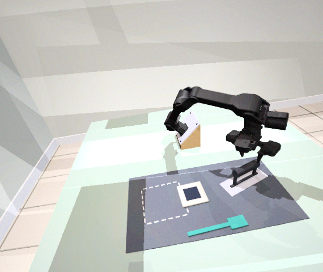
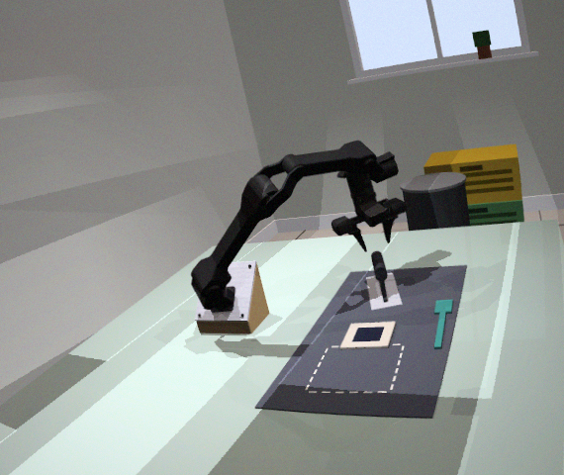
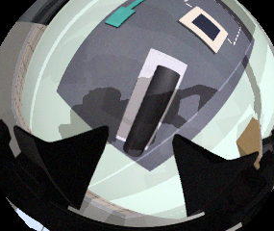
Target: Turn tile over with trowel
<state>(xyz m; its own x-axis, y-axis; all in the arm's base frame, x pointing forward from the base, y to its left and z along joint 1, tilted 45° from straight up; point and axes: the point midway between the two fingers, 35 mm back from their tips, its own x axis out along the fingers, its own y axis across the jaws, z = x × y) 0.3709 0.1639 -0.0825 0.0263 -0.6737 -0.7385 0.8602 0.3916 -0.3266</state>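
My gripper tip is now 30 mm short of the dark mat, 200 mm to the left of it and 140 mm above it. Round my gripper tip: teal trowel (170 mm ahead, 180 mm to the right, 110 mm below); tile (10 mm ahead, 250 mm to the right, 110 mm below).
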